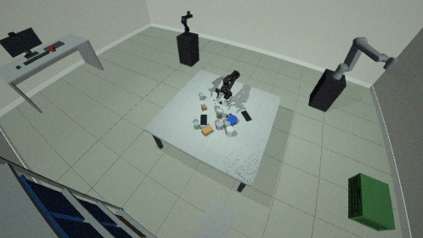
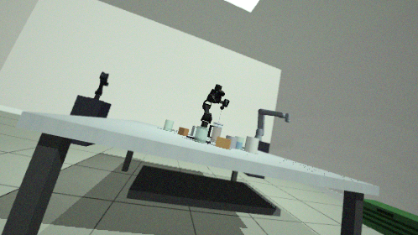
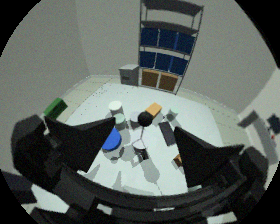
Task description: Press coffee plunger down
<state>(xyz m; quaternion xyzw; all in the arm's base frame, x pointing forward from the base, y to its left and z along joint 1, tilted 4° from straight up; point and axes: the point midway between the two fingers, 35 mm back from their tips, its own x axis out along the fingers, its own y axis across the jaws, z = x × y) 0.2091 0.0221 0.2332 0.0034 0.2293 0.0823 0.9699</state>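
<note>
Now: the coffee press 1 cm ahead of my gripper tip, 1 cm to the right of it and 16 cm below it. The rest, counted from my gripper tip: orange box 28 cm ahead, 2 cm to the right, 26 cm below; blue object 16 cm to the left, 26 cm below; white cup 18 cm ahead, 21 cm to the left, 24 cm below.
</note>
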